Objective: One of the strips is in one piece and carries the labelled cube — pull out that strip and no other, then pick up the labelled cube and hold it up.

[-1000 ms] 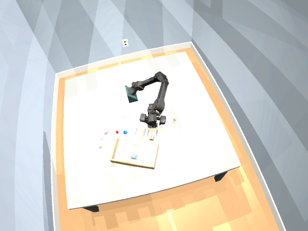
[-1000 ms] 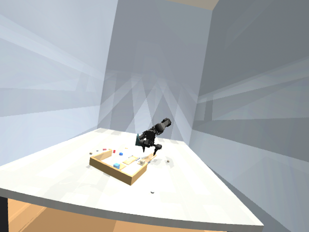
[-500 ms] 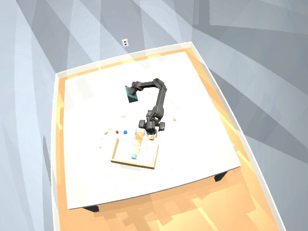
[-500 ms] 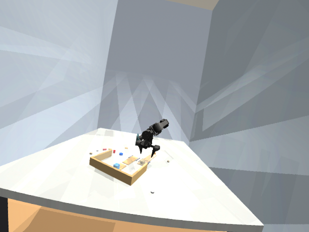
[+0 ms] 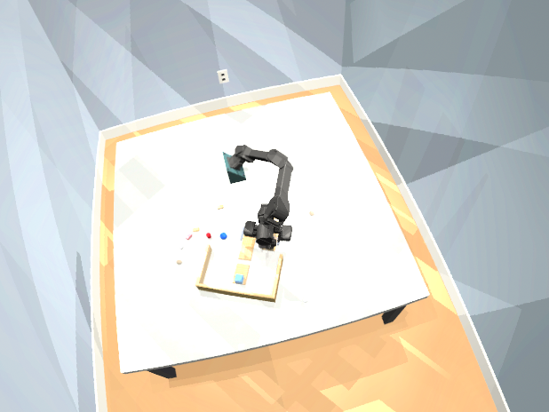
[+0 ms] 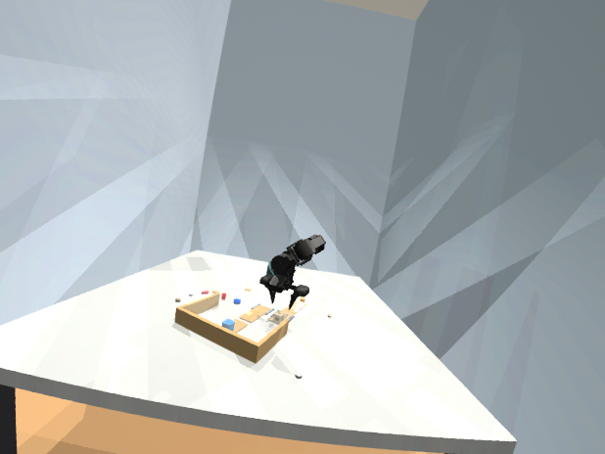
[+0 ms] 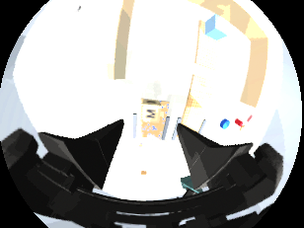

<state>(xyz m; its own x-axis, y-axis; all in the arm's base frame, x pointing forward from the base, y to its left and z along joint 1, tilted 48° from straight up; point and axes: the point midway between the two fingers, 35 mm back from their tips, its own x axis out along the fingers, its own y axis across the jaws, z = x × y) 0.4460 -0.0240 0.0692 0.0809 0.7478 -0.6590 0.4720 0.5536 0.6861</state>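
My gripper tip is 4 cm above the labelled cube. The rest, counted from my gripper tip: dotted strip 10 cm behind, 6 cm below, 5 cm to the left; then blue disc 18 cm to the right, 12 cm behind, 6 cm below; then red disc 24 cm to the right, 14 cm behind, 5 cm below.
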